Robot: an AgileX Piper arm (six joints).
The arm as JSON. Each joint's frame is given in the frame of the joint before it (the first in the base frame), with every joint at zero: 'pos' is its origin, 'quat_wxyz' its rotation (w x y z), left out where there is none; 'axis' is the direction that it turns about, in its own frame. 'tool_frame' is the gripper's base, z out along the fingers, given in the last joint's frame.
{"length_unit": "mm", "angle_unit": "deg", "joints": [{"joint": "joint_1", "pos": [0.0, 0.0, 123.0], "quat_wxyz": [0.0, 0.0, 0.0, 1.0], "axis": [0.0, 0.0, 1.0]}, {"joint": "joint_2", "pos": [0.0, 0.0, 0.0], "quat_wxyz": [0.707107, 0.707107, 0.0, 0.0], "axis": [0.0, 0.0, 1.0]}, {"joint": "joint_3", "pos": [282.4, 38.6, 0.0], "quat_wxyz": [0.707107, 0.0, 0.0, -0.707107], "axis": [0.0, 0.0, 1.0]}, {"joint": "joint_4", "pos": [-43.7, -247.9, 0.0], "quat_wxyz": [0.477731, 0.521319, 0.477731, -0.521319], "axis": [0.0, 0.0, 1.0]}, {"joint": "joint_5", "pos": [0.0, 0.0, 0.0], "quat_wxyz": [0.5, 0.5, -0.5, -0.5], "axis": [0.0, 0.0, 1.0]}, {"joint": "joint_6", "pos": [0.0, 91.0, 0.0], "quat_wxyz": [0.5, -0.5, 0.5, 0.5], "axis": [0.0, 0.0, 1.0]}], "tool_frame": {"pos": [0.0, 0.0, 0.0], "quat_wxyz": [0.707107, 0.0, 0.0, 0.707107]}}
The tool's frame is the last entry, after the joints.
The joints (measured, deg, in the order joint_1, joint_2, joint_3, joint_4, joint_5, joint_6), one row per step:
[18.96 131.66 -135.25 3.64 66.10 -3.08]
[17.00 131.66 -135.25 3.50 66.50 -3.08]
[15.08 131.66 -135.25 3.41 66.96 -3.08]
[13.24 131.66 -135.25 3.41 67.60 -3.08]
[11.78 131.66 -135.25 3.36 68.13 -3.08]
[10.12 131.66 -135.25 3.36 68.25 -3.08]
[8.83 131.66 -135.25 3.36 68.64 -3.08]
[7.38 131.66 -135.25 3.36 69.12 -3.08]
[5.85 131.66 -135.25 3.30 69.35 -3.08]
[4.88 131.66 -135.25 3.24 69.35 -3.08]
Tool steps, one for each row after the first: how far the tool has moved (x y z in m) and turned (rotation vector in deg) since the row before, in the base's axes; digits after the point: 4 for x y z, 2 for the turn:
[0.0051 -0.0169 -0.0004 -0.26 0.34 -1.96]
[0.0043 -0.0166 -0.0004 -0.22 0.42 -1.91]
[0.0033 -0.0160 -0.0005 -0.16 0.62 -1.80]
[0.0022 -0.0128 -0.0004 -0.17 0.50 -1.44]
[0.0028 -0.0144 -0.0001 -0.02 0.12 -1.65]
[0.0015 -0.0113 -0.0003 -0.07 0.38 -1.27]
[0.0013 -0.0127 -0.0004 -0.07 0.47 -1.42]
[0.0014 -0.0135 -0.0002 -0.09 0.22 -1.53]
[0.0009 -0.0086 0.0000 -0.06 -0.01 -0.98]

